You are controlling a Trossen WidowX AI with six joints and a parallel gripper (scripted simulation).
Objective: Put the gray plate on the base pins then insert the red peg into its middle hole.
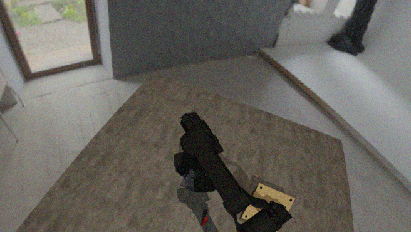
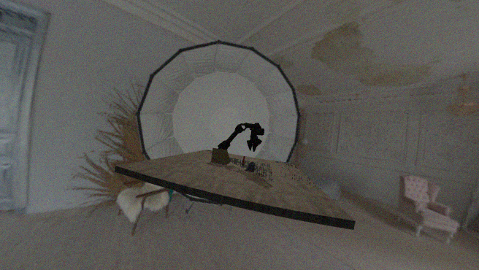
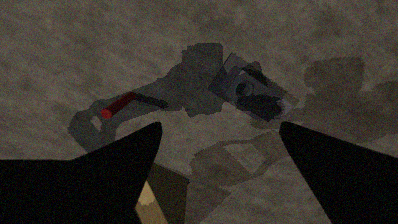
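Now: the red peg 12 cm below my gripper tip, 10 cm to the left of it and 9 cm behind it. Round my gripper tip: gray plate (11 cm below, 7 cm to the right, 2 cm ahead).
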